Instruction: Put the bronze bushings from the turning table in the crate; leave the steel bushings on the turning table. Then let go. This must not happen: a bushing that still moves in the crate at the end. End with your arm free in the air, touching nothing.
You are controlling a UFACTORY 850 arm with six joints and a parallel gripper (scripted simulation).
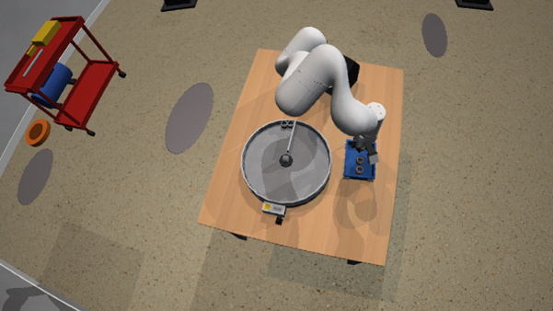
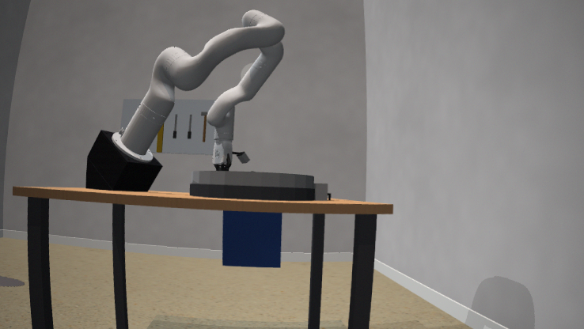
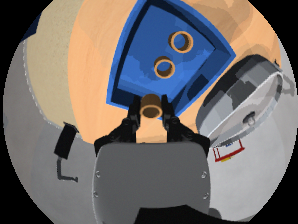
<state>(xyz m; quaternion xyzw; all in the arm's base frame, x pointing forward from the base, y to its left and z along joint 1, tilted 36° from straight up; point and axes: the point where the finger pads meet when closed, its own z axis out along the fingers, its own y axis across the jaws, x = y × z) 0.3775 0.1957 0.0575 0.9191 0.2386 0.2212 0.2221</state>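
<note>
My gripper is now 5 cm short of the blue crate, 1 cm to the left of it and 6 cm above it. Also, from my hand: grey turning table (7 cm ahead, 36 cm to the right, 3 cm below).
</note>
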